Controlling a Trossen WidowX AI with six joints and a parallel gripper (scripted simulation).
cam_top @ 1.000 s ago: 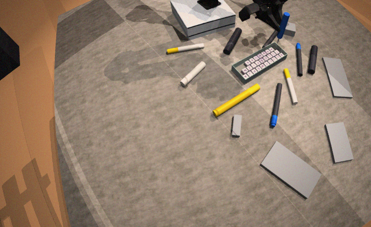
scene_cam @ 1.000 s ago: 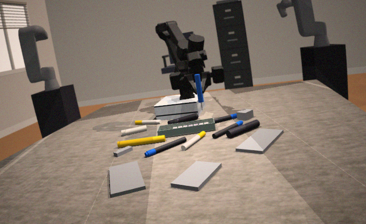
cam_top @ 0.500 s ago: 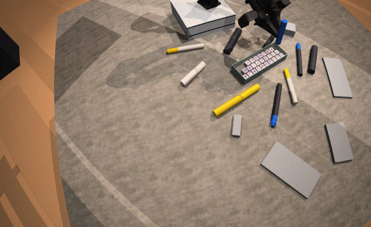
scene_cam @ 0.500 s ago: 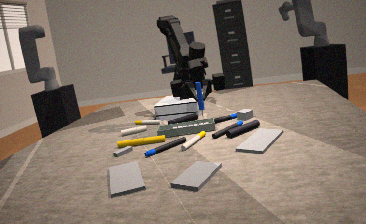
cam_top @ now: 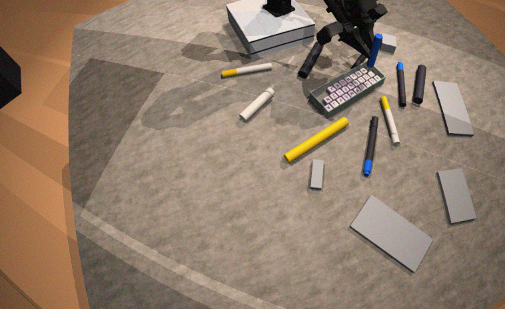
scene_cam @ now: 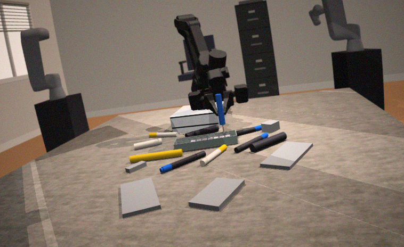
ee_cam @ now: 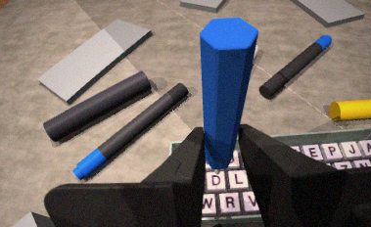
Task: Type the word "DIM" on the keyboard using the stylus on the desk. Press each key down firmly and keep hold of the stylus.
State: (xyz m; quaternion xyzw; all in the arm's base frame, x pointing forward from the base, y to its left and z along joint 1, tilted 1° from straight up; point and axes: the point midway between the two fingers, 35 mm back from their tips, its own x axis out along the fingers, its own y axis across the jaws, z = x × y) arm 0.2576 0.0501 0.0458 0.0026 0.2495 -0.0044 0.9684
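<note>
My gripper tip is 8 cm above the D key. The rest, counted from my gripper tip: yellow cylinder (6 cm ahead, 21 cm to the right, 8 cm below); then blue stylus (2 cm below); then small grey cube (6 cm behind, 15 cm to the left, 8 cm below).
</note>
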